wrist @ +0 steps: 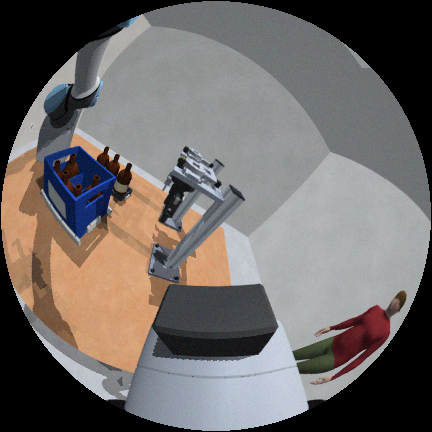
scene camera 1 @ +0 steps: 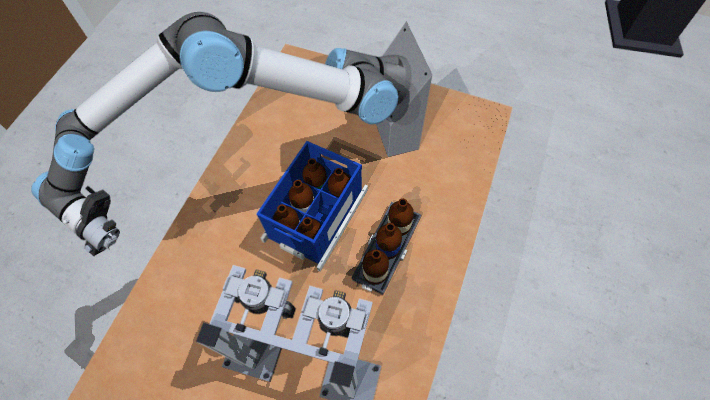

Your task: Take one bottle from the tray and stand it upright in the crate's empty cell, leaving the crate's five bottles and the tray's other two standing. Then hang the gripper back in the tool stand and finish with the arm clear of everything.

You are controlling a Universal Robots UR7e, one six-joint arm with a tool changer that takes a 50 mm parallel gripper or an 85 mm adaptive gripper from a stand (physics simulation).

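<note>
Scene camera 1 shows a bottle (scene camera 1: 375, 263) together with a gripper (scene camera 1: 255, 293) and a gripper (scene camera 1: 335, 315).
</note>
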